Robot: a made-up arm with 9 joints. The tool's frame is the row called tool. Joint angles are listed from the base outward.
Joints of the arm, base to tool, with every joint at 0 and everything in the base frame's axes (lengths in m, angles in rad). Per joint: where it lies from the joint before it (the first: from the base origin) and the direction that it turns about. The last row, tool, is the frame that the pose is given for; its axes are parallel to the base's.
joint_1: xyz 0 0 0.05 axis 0 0 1
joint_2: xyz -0.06 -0.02 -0.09 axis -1 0 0
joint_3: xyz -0.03 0.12 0.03 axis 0 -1 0
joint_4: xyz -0.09 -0.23 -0.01 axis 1 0 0
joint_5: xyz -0.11 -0.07 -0.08 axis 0 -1 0
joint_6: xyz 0.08 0.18 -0.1 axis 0 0 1
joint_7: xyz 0.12 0.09 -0.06 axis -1 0 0
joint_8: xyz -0.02 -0.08 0.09 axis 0 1 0
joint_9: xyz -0.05 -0.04 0.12 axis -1 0 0
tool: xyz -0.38 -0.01 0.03
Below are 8 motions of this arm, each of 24 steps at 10 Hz.
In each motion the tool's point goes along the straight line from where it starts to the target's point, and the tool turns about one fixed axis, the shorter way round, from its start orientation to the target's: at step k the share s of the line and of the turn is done. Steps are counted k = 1, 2, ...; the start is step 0. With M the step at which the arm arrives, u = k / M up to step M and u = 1 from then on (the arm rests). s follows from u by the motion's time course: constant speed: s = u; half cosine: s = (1 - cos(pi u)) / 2; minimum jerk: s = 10 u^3 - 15 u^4 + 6 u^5.
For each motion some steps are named. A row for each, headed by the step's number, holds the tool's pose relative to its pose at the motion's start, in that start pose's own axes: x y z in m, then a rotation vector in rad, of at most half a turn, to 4 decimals.
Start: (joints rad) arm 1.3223 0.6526 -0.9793 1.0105 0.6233 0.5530 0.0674 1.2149 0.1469
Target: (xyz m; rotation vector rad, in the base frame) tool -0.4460 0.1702 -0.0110 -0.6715 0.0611 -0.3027
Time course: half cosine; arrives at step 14
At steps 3, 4, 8, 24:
3: 0.0535 0.0519 -0.0138 0.0476 -0.0549 -0.1661
4: 0.0923 0.0896 -0.0239 0.0822 -0.0948 -0.2867
8: 0.2996 0.2909 -0.0776 0.2669 -0.3078 -0.9308
24: 0.4901 0.4759 -0.1269 0.4367 -0.5035 -1.5227

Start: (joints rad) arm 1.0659 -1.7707 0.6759 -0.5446 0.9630 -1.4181 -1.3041 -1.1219 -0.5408
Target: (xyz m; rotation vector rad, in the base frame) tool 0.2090 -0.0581 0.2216 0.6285 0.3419 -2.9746
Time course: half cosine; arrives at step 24
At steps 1, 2, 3, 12, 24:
1: -0.0002 0.0008 -0.0008 -0.0055 -0.0011 0.0004
2: -0.0007 0.0030 -0.0031 -0.0220 -0.0044 0.0018
3: -0.0015 0.0068 -0.0069 -0.0492 -0.0098 0.0040
12: -0.0200 0.0892 -0.0904 -0.6458 -0.1292 0.0520
24: -0.0401 0.1784 -0.1808 -1.2916 -0.2585 0.1040

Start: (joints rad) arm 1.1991 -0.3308 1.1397 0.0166 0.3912 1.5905 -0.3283 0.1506 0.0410
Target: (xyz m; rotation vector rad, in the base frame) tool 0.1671 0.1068 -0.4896 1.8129 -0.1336 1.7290
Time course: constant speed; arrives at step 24
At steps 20, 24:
20: 0.1096 0.2443 -0.3585 1.0346 -0.7540 -0.8814
24: 0.1316 0.2932 -0.4302 1.2415 -0.9048 -1.0577

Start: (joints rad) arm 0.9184 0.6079 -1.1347 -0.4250 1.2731 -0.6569 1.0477 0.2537 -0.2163
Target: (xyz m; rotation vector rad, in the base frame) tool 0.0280 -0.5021 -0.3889 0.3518 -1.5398 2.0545
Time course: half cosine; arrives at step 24
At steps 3, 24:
3: 0.0069 0.0114 -0.0275 0.0419 -0.0790 0.0158
24: 0.1822 0.3004 -0.7213 1.0998 -2.0750 0.4143

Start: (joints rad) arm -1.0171 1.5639 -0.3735 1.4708 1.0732 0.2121 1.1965 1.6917 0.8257
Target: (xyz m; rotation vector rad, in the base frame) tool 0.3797 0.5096 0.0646 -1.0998 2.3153 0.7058
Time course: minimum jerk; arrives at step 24
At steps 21, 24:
21: 0.1238 0.1062 -0.2427 -2.0069 -0.7481 0.2914
24: 0.1258 0.1079 -0.2467 -2.0397 -0.7603 0.2961

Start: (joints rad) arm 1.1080 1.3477 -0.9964 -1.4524 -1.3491 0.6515 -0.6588 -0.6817 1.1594
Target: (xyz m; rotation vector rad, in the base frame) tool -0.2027 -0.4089 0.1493 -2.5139 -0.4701 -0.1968
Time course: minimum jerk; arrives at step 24
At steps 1, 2, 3, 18, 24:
1: 0.0003 0.0001 0.0001 0.0004 -0.0003 -0.0003
2: 0.0019 0.0011 0.0008 0.0033 -0.0024 -0.0021
3: 0.0059 0.0035 0.0026 0.0104 -0.0075 -0.0067
18: 0.3304 0.1948 0.1467 0.5817 -0.4196 -0.3716
24: 0.3686 0.2172 0.1636 0.6489 -0.4681 -0.4145

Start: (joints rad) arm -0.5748 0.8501 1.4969 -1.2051 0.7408 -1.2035 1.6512 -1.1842 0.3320
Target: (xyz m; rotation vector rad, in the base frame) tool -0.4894 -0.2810 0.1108 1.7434 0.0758 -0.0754
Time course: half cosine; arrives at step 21
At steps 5, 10, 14, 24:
5: -0.0056 0.0282 -0.0616 0.0248 -0.1579 -0.0125
10: -0.0193 0.0976 -0.2136 0.0859 -0.5474 -0.0433
14: -0.0313 0.1582 -0.3462 0.1393 -0.8875 -0.0703
24: -0.0417 0.2110 -0.4617 0.1858 -1.1833 -0.0937

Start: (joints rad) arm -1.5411 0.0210 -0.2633 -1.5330 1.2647 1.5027 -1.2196 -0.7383 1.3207
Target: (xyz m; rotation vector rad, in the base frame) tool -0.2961 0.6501 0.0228 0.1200 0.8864 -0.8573
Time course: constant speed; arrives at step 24
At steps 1, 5, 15, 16, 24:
1: 0.0119 0.0108 0.0230 0.0633 0.0302 -0.0319
5: 0.0595 0.0541 0.1150 0.3166 0.1509 -0.1594
15: 0.1786 0.1623 0.3449 0.9497 0.4526 -0.4783
16: 0.1905 0.1731 0.3679 1.0130 0.4828 -0.5102
24: 0.2858 0.2596 0.5518 1.5195 0.7241 -0.7653

